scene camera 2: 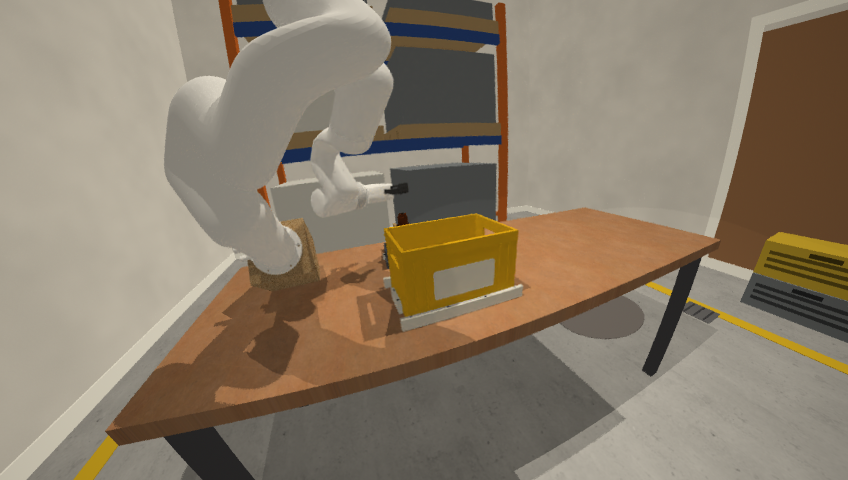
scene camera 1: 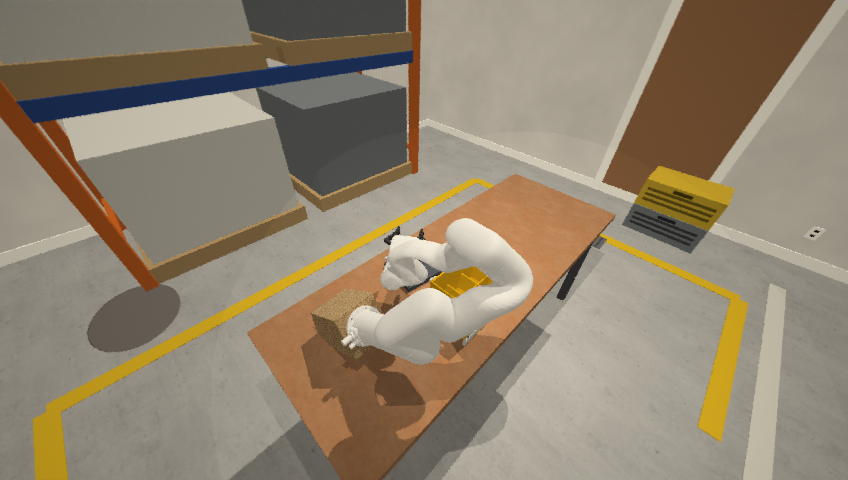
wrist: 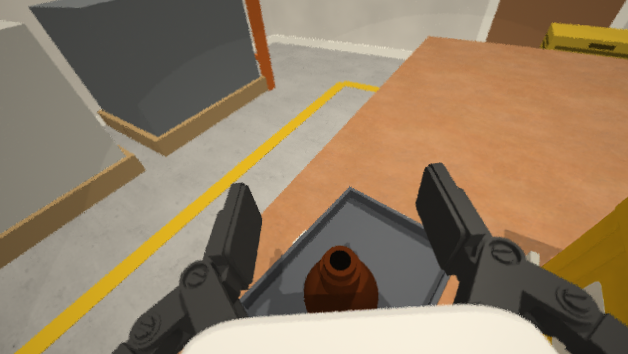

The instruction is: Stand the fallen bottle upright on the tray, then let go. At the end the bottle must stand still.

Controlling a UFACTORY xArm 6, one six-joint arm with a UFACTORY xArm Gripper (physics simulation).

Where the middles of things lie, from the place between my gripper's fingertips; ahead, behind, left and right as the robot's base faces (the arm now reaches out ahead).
Scene:
Now: hand 17 cm above the brown bottle (wrist: 339, 282) and 1 cm short of it. The rest, counted from my hand: yellow crate (scene camera 2: 433, 264): 29 cm to the right, 16 cm below, 3 cm ahead; then dark grey tray (wrist: 396, 249): 24 cm below, 6 cm ahead.

